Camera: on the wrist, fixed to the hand. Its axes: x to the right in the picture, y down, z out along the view.
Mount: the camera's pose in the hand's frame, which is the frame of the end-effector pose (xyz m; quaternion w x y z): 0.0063 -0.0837 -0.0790 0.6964 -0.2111 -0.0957 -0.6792
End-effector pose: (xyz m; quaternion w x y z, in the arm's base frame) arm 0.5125 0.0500 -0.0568 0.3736 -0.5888 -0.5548 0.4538
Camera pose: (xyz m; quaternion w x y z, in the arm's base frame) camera 0.5610 0.0701 0.0458 0.3910 -0.0687 -0.9178 0.0015
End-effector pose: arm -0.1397 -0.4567 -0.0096 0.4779 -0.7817 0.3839 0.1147
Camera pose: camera -0.0908 -0.5050 0.0830 0.2824 -0.8950 -0.3335 -0.0889
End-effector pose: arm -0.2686 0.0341 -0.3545 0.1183 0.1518 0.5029 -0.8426
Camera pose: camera -0.2931 0.1426 -0.3243 0.4098 0.3415 -0.6199 0.5755
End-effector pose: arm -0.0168 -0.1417 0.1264 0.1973 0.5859 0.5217 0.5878
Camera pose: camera -0.1207 -0.1350 0.0770 0.7103 0.0683 0.6183 0.3294
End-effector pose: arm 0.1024 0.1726 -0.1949 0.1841 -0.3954 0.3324 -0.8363
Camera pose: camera 0.0328 0.2610 -0.1696 0.4914 0.6200 -0.1218 0.5994
